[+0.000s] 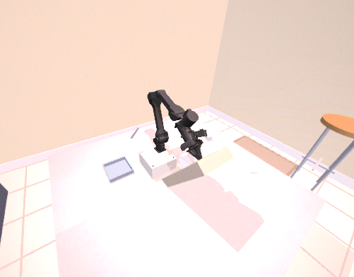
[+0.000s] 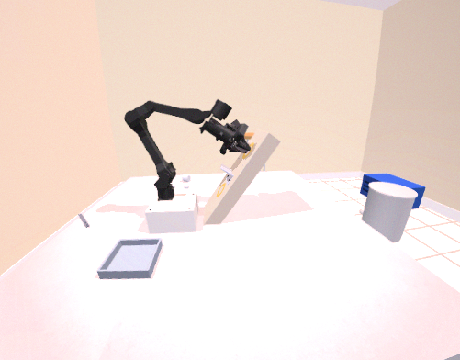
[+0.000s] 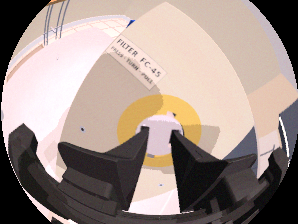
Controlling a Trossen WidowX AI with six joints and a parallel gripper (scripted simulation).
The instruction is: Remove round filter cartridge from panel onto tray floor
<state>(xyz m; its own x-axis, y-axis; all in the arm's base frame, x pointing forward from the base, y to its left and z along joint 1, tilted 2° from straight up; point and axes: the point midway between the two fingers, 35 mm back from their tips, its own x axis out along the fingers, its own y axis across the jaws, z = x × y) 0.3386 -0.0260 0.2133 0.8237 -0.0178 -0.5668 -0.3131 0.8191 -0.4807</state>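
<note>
The round filter cartridge is 1 cm below my gripper tip and 1 cm ahead of it. Also, from my gripper tip: grey tray: 44 cm behind, 27 cm below, 26 cm to the right.
</note>
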